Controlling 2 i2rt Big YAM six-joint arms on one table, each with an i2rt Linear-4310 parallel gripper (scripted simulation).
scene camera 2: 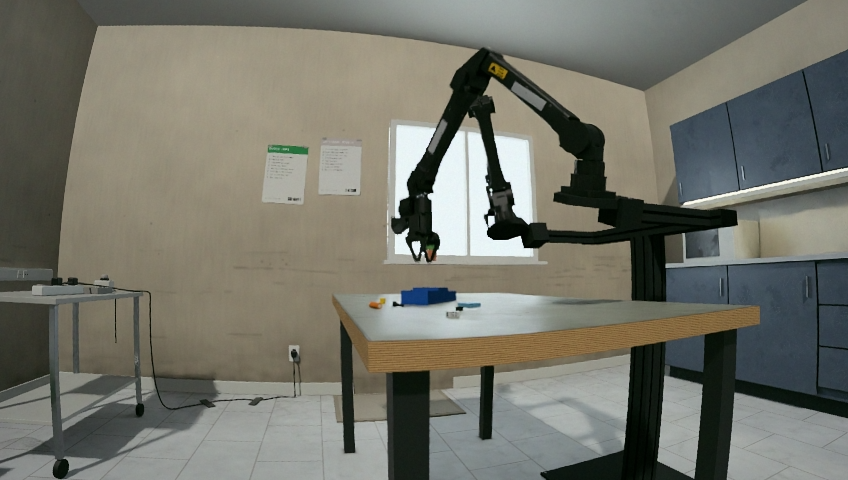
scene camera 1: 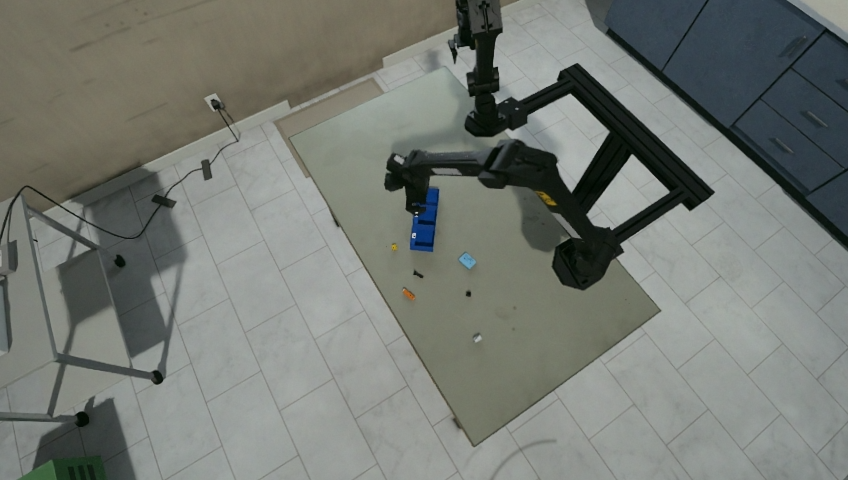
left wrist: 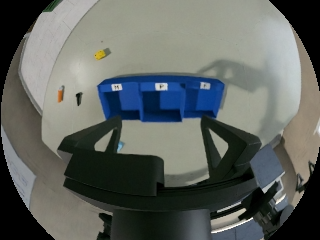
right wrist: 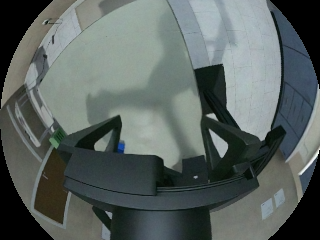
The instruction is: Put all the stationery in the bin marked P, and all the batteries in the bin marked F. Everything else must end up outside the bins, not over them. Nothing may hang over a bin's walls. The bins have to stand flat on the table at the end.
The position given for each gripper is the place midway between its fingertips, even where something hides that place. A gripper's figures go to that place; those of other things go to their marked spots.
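The left gripper [left wrist: 161,119] is 13 cm from the lens, while a blue three-compartment bin row [left wrist: 160,98] is 25 cm from the lens.
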